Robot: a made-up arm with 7 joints. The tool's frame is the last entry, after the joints. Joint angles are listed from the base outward. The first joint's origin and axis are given. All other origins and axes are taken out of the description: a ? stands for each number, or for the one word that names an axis. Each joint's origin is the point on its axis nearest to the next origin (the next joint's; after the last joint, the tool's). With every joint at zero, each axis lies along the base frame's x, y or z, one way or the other. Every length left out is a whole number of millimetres.
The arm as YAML. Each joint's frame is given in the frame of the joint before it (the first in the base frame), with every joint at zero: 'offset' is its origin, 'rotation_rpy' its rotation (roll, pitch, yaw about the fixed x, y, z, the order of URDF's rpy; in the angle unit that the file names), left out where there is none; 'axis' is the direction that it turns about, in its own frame. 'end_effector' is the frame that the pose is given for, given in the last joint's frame.
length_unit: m
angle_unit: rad
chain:
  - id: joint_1
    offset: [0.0, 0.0, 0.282]
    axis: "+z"
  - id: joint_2
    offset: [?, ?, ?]
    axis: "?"
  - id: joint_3
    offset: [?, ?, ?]
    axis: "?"
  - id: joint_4
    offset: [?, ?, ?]
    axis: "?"
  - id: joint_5
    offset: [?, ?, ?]
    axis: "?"
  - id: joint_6
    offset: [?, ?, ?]
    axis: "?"
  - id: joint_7
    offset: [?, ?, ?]
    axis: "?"
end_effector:
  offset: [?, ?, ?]
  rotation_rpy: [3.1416, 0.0, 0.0]
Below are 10 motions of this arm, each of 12 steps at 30 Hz.
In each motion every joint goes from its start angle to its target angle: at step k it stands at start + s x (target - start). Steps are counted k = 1, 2, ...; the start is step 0. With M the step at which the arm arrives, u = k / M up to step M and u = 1 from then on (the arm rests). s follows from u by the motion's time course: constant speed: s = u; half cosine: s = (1 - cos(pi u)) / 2; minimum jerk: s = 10 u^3 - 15 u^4 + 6 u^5.
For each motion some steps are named. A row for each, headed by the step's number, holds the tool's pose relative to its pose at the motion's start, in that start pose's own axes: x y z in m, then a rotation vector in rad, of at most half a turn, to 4 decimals.
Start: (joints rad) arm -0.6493 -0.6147 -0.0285 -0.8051 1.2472 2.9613 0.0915
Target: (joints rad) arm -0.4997 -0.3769 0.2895 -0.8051 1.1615 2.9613 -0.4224
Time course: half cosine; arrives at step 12
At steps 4, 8, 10, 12:
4: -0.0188 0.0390 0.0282 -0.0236 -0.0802 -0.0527
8: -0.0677 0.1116 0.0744 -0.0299 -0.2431 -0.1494
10: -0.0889 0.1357 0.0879 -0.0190 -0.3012 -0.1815
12: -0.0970 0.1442 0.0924 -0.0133 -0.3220 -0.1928

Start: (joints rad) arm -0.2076 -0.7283 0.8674 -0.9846 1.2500 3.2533 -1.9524
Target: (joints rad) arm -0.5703 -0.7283 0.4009 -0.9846 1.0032 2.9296 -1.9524
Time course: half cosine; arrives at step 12
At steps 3, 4, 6, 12:
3: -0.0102 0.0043 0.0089 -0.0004 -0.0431 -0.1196
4: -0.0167 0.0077 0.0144 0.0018 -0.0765 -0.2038
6: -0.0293 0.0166 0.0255 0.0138 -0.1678 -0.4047
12: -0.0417 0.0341 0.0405 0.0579 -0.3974 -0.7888

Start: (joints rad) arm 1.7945 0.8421 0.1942 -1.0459 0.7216 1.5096 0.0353
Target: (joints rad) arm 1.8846 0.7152 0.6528 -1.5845 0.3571 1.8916 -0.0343
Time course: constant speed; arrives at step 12
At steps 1, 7, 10, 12:
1: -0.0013 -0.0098 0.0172 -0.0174 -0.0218 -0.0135
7: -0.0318 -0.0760 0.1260 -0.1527 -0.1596 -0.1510
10: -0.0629 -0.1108 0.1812 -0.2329 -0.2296 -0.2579
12: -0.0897 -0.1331 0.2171 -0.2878 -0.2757 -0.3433

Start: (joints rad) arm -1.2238 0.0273 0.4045 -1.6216 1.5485 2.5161 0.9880
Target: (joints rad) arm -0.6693 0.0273 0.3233 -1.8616 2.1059 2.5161 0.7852
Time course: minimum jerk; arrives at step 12
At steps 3, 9, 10, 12:
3: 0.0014 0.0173 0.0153 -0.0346 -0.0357 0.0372
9: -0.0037 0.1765 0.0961 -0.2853 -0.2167 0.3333
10: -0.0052 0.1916 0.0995 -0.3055 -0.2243 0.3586
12: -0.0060 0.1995 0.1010 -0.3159 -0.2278 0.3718

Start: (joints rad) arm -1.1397 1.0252 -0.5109 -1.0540 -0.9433 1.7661 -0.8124
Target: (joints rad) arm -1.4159 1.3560 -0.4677 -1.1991 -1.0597 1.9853 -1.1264
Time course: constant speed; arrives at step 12
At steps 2, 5, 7, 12:
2: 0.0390 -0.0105 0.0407 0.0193 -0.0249 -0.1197
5: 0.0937 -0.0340 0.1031 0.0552 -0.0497 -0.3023
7: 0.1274 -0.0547 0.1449 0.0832 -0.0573 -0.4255
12: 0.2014 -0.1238 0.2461 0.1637 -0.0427 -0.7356

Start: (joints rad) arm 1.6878 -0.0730 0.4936 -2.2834 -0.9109 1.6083 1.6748
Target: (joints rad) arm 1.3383 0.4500 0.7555 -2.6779 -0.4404 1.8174 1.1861
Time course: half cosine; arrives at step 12
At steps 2, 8, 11, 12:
2: -0.0067 -0.0145 0.0118 -0.0216 -0.0476 -0.0795
8: -0.0836 -0.1024 0.1349 -0.1583 -0.6340 -0.7972
11: -0.1100 -0.1108 0.1726 -0.1637 -0.8639 -1.0002
12: -0.1119 -0.1110 0.1752 -0.1632 -0.8810 -1.0142

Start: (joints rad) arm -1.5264 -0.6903 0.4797 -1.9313 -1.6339 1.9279 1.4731
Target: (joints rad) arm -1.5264 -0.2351 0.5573 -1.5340 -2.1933 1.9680 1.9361
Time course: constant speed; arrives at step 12
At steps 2, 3, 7, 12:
2: 0.0030 -0.0255 0.0185 0.0267 0.0620 0.0562
3: 0.0037 -0.0384 0.0279 0.0411 0.0917 0.0853
7: 0.0006 -0.0903 0.0664 0.1040 0.2011 0.2064
12: -0.0164 -0.1554 0.1157 0.1894 0.3185 0.3636

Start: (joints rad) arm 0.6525 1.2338 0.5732 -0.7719 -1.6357 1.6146 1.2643
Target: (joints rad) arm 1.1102 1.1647 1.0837 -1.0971 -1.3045 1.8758 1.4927
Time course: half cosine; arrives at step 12
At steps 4, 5, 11, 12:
4: -0.0454 -0.0229 -0.1303 0.2831 -0.0605 -0.0603
5: -0.0704 -0.0244 -0.1932 0.4145 -0.0963 -0.0972
11: -0.2148 0.0622 -0.4841 1.0045 -0.3436 -0.3714
12: -0.2190 0.0667 -0.4911 1.0186 -0.3520 -0.3813

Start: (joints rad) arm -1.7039 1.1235 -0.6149 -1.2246 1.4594 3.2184 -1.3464
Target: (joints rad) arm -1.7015 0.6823 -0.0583 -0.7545 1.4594 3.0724 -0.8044
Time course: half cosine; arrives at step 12
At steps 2, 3, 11, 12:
2: 0.0162 -0.0017 -0.0100 0.0451 0.0473 0.0691
3: 0.0357 -0.0031 -0.0231 0.1004 0.1025 0.1504
11: 0.2151 0.0398 -0.2446 0.8168 0.6193 0.9197
12: 0.2177 0.0419 -0.2504 0.8343 0.6283 0.9329

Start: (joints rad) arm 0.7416 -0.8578 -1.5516 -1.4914 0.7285 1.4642 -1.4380
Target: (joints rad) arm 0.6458 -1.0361 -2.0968 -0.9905 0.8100 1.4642 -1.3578
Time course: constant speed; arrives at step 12
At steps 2, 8, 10, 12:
2: -0.0246 -0.0164 -0.0600 -0.1343 0.0516 0.0235
8: -0.1094 -0.1040 -0.2146 -0.5320 0.1703 0.1043
10: -0.1387 -0.1436 -0.2551 -0.6616 0.1968 0.1350
12: -0.1671 -0.1869 -0.2894 -0.7891 0.2162 0.1677

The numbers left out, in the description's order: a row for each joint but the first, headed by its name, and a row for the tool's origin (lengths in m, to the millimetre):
joint_2: xyz 0.0 0.0 0.0, axis +y
joint_3: xyz 0.0 0.0 0.459, axis +z
joint_4: xyz 0.101 0.0 0.0, axis -y
joint_5: xyz -0.05 0.0 0.233, axis +z
joint_6: xyz 0.0 0.0 0.0, axis -y
joint_7: xyz 0.088 0.0 0.0, axis -z
tool: xyz 0.0 0.0 0.0

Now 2 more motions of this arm.
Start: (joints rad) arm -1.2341 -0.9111 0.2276 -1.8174 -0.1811 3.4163 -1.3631
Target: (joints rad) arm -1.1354 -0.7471 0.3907 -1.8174 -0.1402 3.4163 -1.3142
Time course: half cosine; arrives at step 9
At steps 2, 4, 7, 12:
2: 0.0008 -0.0056 0.0084 0.0165 0.0240 0.0250
4: 0.0041 -0.0199 0.0285 0.0587 0.0848 0.0891
7: 0.0125 -0.0428 0.0574 0.1263 0.1813 0.1926
12: 0.0151 -0.0485 0.0640 0.1434 0.2053 0.2186

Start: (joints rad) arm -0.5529 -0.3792 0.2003 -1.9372 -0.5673 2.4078 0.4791
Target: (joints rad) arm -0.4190 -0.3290 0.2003 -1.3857 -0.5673 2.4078 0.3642
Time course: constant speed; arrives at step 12
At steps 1, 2, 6, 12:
1: 0.0079 0.0016 -0.0105 0.0111 0.0417 0.0001
2: 0.0153 0.0035 -0.0213 0.0220 0.0832 0.0007
6: 0.0399 0.0133 -0.0663 0.0641 0.2489 0.0069
12: 0.0607 0.0356 -0.1361 0.1214 0.4946 0.0300

